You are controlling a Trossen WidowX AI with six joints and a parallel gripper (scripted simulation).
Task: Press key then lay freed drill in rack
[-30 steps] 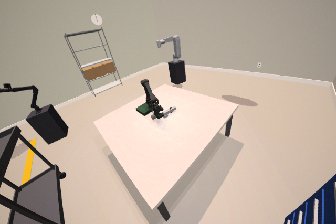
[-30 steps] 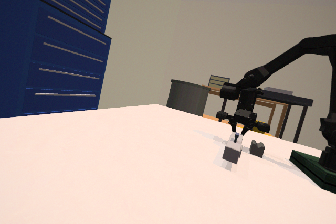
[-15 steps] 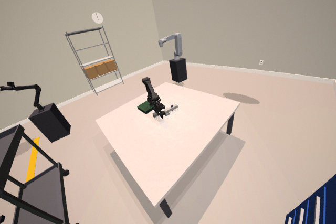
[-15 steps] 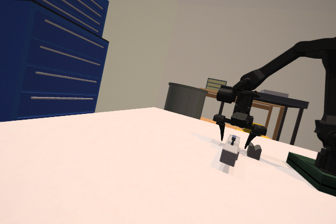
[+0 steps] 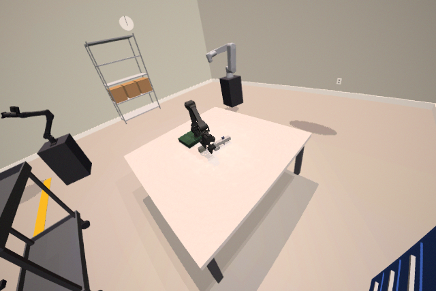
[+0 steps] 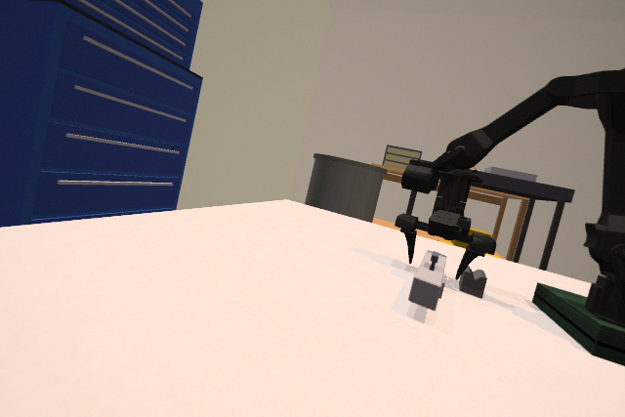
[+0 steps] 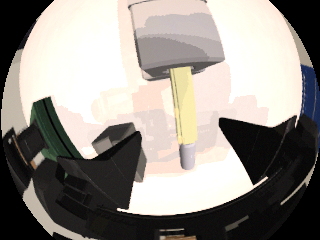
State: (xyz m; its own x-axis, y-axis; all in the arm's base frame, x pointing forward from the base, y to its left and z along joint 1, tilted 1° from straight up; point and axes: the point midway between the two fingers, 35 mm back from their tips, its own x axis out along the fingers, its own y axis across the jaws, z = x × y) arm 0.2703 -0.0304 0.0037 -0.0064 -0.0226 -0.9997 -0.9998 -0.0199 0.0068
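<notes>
Right now the pale yellow drill is 4 cm to the left of my gripper tip and 3 cm above it. Round my gripper tip: grey holder block (14 cm to the left, 2 cm above); dark grey v-notched block (8 cm behind, 3 cm to the right); small dark blue key (16 cm to the left, 4 cm above).
</notes>
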